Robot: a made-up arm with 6 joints.
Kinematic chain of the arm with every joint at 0, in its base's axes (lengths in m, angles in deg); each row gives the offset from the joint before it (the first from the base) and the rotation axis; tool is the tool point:
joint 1: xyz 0 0 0.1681 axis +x
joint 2: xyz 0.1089 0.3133 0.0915 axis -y
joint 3: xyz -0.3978 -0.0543 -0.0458 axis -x
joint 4: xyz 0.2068 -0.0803 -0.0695 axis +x
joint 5: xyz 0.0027 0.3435 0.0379 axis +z
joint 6: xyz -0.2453 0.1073 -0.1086 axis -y
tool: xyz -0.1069 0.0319 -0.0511
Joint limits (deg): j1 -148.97..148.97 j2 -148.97..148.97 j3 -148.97..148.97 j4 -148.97..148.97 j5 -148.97..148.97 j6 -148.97..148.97
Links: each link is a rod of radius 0.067 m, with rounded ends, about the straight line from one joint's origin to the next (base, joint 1, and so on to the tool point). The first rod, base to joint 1, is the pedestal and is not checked.
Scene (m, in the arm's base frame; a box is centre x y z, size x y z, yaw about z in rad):
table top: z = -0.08
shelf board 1: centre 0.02 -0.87 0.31 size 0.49 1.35 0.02 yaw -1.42
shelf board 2: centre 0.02 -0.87 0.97 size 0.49 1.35 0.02 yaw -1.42
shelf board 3: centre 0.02 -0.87 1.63 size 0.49 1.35 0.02 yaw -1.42
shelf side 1: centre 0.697 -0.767 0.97 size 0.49 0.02 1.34 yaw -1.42
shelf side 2: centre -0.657 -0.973 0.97 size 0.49 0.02 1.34 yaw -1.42
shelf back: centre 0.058 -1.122 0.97 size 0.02 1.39 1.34 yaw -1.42
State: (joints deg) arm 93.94 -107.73 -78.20 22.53 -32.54 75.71
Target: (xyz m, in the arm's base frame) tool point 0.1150 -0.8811 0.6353
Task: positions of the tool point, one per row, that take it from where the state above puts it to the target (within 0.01 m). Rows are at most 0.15 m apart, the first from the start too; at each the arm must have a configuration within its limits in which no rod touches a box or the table.
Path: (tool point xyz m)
1: 0.5792 -0.3207 0.5862
2: 0.5002 -0.3641 0.6280
3: 0.4150 -0.3887 0.6604
4: 0.3318 -0.3940 0.6826
5: 0.2573 -0.3831 0.6956
6: 0.2531 -0.4231 0.7480
7: 0.2331 -0.4823 0.7885
8: 0.2006 -0.5632 0.8066
9: 0.1633 -0.6633 0.7917
10: 0.1311 -0.7740 0.7353
11: 0.1150 -0.8811 0.6353

